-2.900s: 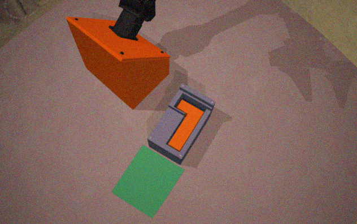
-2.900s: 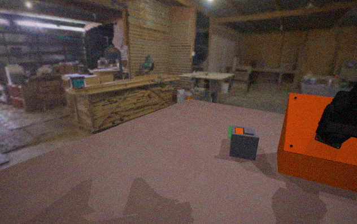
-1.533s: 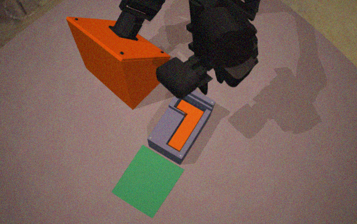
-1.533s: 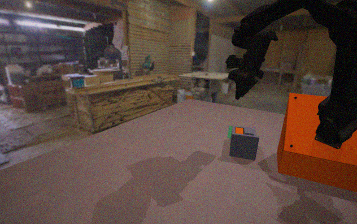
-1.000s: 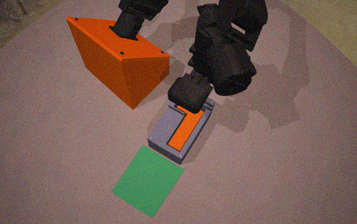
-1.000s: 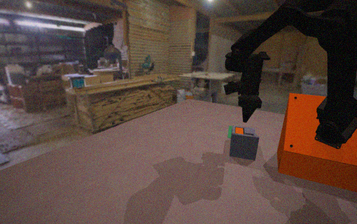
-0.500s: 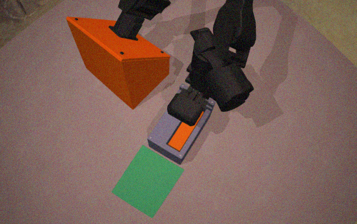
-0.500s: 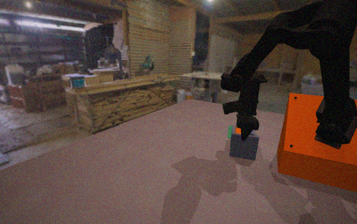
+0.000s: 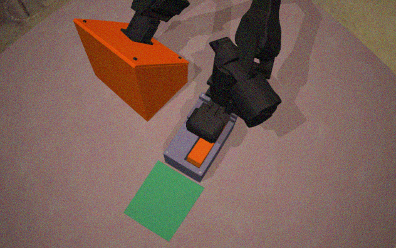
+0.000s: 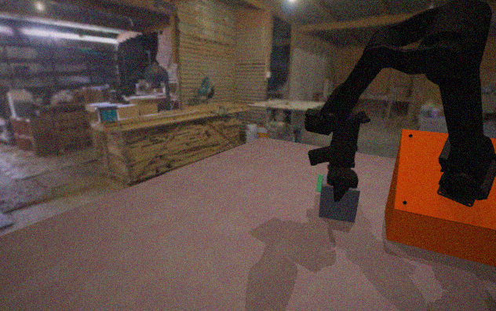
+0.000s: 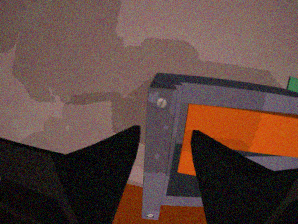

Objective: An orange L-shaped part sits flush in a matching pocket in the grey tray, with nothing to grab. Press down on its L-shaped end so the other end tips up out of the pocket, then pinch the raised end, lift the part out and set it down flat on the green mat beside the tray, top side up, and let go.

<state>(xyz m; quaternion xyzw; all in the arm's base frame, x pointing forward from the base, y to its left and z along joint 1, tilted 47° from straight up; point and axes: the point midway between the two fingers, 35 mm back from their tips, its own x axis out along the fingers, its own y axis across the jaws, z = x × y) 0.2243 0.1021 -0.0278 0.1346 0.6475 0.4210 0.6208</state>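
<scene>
The orange L-shaped part lies 50 mm to the right of my gripper tip, 10 mm below it and 10 mm ahead of it. Also, from my gripper tip: mat 210 mm to the right, 70 mm below, 70 mm ahead.
</scene>
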